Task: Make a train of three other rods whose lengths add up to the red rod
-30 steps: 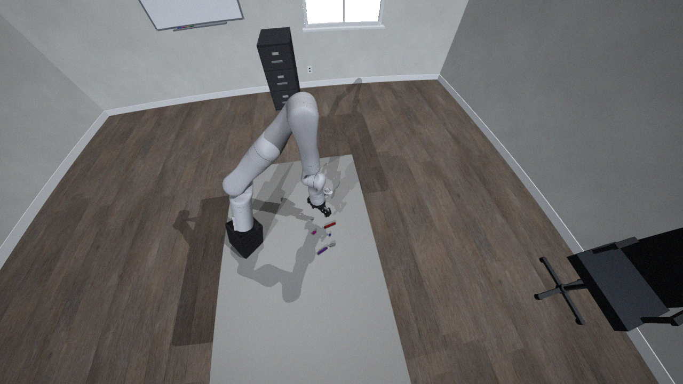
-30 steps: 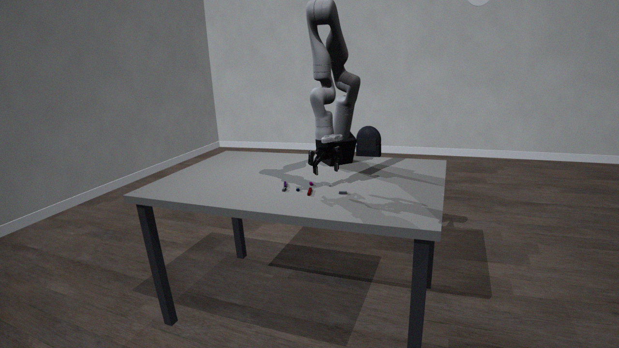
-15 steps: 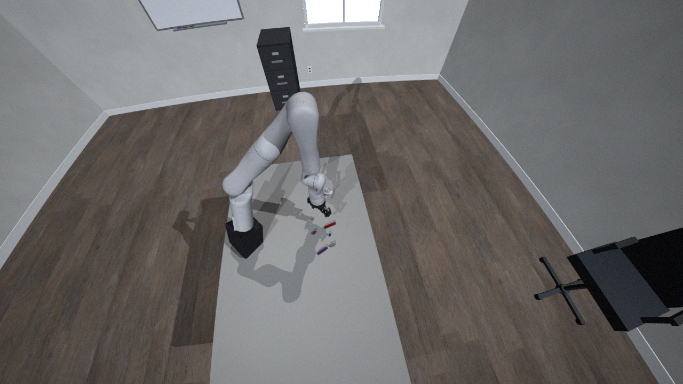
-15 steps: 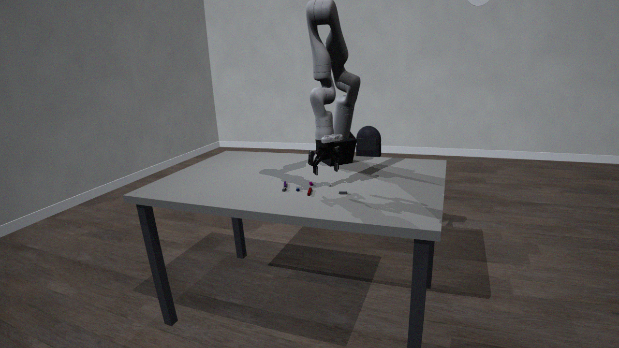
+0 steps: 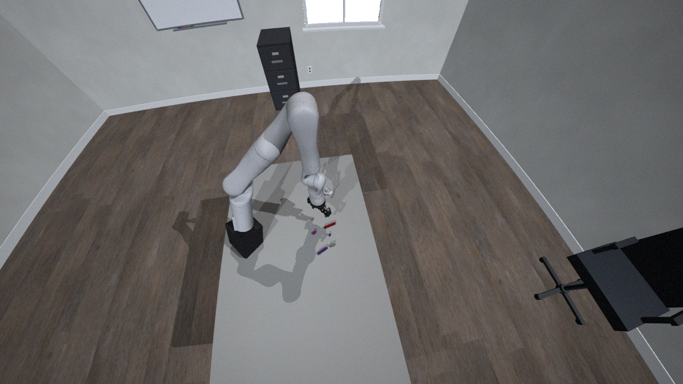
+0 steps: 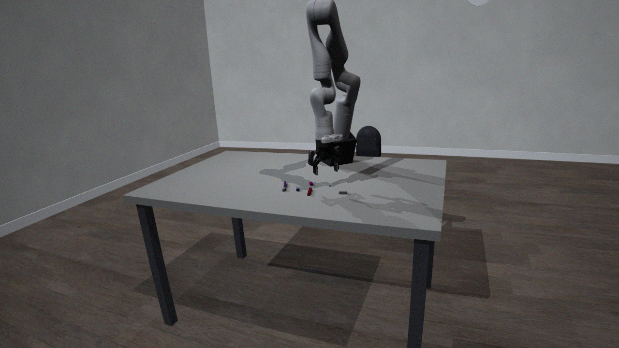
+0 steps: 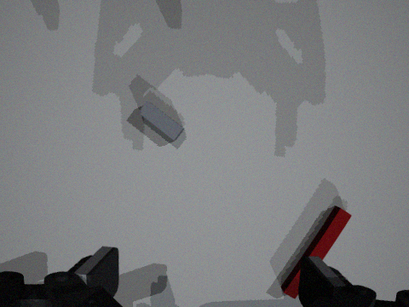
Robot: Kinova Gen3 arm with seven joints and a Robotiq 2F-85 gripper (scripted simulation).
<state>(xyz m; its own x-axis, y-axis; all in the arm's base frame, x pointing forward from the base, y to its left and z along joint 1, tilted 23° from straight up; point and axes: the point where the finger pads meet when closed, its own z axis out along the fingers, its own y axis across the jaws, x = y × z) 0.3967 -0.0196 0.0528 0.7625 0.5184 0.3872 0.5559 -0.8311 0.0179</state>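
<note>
Now: the blue rod 20 mm ahead of my hand, 120 mm to the right of it and 80 mm below it. The rest, counted from my hand: grey rod 10 mm ahead, 180 mm to the right, 80 mm below; then red rod 30 mm ahead, 70 mm to the right, 80 mm below; then magenta rod 60 mm behind, 80 mm to the right, 80 mm below.
</note>
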